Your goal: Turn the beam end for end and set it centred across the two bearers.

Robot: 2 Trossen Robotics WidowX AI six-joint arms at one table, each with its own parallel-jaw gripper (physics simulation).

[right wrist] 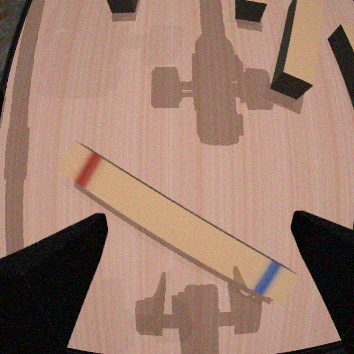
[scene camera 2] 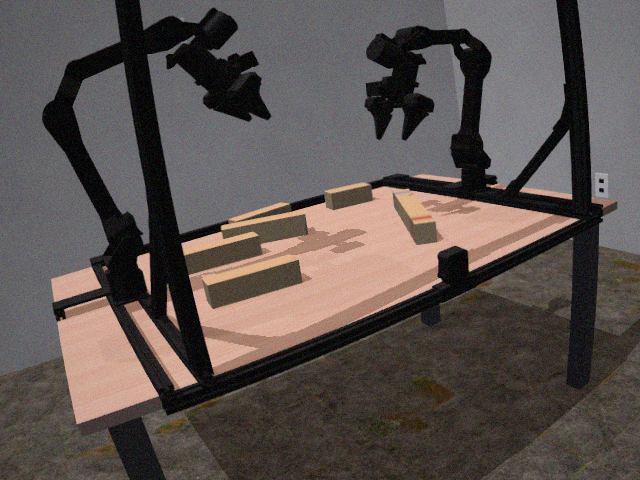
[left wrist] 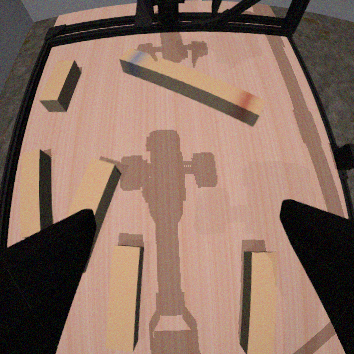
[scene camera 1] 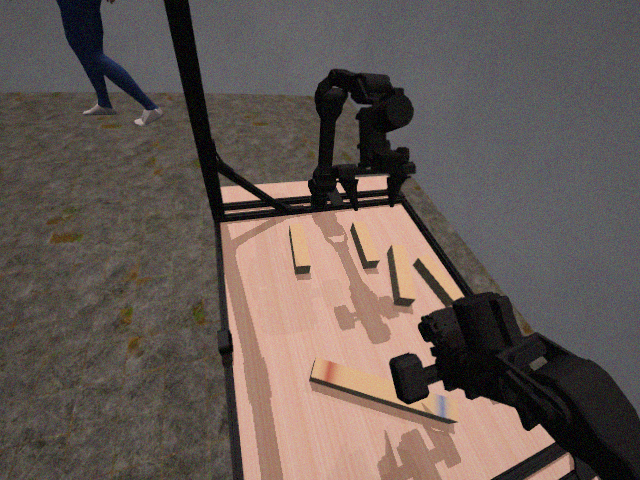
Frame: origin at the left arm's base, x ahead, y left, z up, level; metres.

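Where they show: left gripper, fingertip midpoint: [scene camera 2: 259,119] [left wrist: 188,214] [scene camera 1: 374,209]; right gripper, fingertip midpoint: [right wrist: 201,222] [scene camera 2: 390,139] [left wrist: 183,17] [scene camera 1: 415,356]; left arm's base, origin of the base link: [scene camera 2: 129,297] [scene camera 1: 318,201]; right arm's base, origin of the base link: [scene camera 2: 475,189] [left wrist: 168,19].
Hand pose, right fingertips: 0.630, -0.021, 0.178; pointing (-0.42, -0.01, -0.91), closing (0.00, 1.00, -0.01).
Each offset is from my right fingertips to the top centre of the thing, as dx, dy, dz.
The long beam {+0.024, -0.016, -0.153} [scene camera 1: 361,383] [scene camera 2: 412,209] [left wrist: 190,82] [right wrist: 175,220] lies flat and aslant on the table. In scene camera 1 its red band is at the left end, its blue band at the right. Two nearly parallel blocks, apparently the bearers, lie apart from it: one bearer {-0.422, -0.106, -0.153} [scene camera 1: 300,248] [scene camera 2: 253,281] [left wrist: 263,300] and the other bearer {-0.398, +0.116, -0.153} [scene camera 1: 366,245] [scene camera 2: 224,252] [left wrist: 123,295]. My left gripper [scene camera 2: 259,119] [left wrist: 188,214] is open and empty, high over the bearers' side. My right gripper [scene camera 2: 392,138] [right wrist: 201,222] is open and empty above the beam.
A slanted block {-0.261, +0.184, -0.147} [scene camera 1: 402,276] [scene camera 2: 266,227] [left wrist: 95,192] [right wrist: 300,50] and another block {-0.216, +0.300, -0.153} [scene camera 1: 439,281] [left wrist: 31,192] lie beside the bearers. A shorter-looking block {+0.051, +0.288, -0.150} [scene camera 2: 348,196] [left wrist: 60,86] lies near the frame's edge. Black rails [scene camera 2: 310,330] border the table, with upright posts [scene camera 2: 149,155].
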